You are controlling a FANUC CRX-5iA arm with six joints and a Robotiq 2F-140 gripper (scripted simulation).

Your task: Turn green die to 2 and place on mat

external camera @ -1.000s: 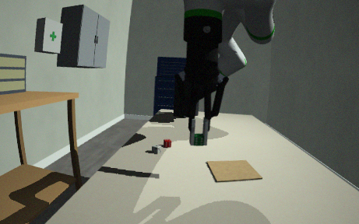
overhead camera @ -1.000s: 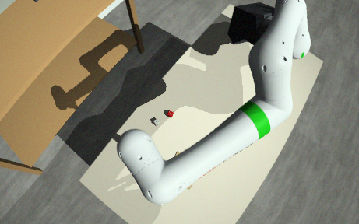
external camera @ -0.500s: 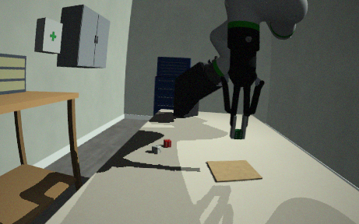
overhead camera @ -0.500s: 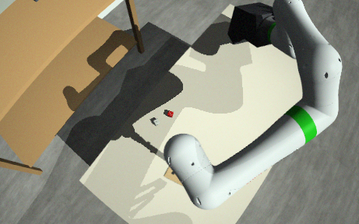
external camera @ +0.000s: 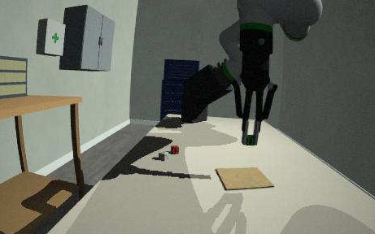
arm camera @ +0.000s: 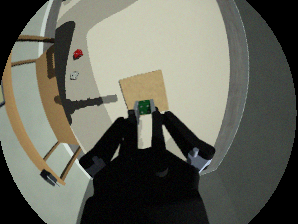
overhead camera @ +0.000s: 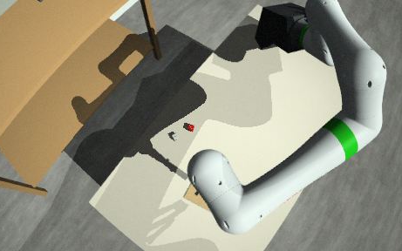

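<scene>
Now: the mat 14 cm below my hand. The rest, counted from my hand: red die (15 cm behind, 25 cm to the right, 13 cm below); green die (2 cm below); grey die (7 cm behind, 27 cm to the right, 13 cm below).
</scene>
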